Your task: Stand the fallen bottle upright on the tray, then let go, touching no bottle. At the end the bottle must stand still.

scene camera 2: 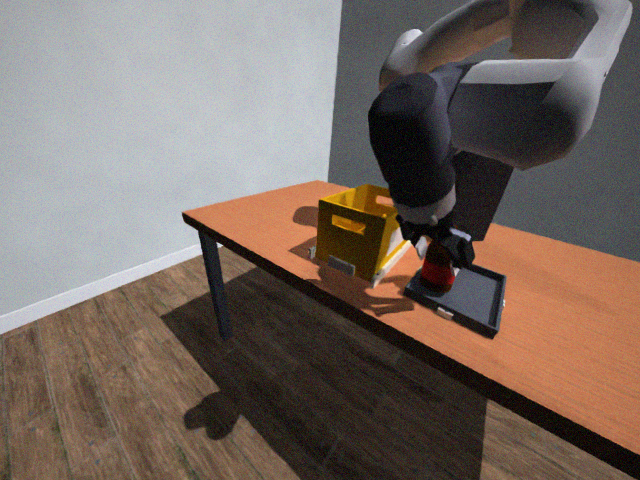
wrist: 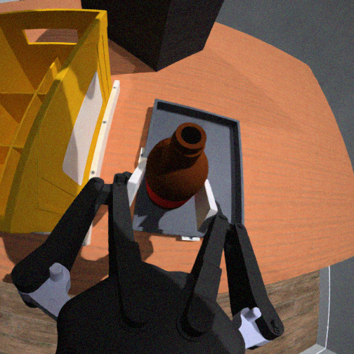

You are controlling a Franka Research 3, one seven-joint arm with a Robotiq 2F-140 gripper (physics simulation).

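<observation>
A brown bottle with a red label (scene camera 2: 437, 273) (wrist: 177, 170) is over the left part of the dark tray (scene camera 2: 478, 323) (wrist: 238, 170). It is close to upright, with a slight tilt in scene camera 2, and its base is at or just above the tray floor; contact cannot be told for sure. My gripper (scene camera 2: 439, 250) (wrist: 172, 178) is shut on the bottle, with one pale fingertip pad on each side of its body. The fingers hide the bottle's upper part in scene camera 2.
A yellow crate (scene camera 2: 348, 242) (wrist: 55, 150) with compartments stands left of the tray, with white strips along its base. A dark box (scene camera 2: 480, 201) (wrist: 160, 30) stands behind the tray. The wooden table's front edge (scene camera 2: 382, 330) runs close before the tray.
</observation>
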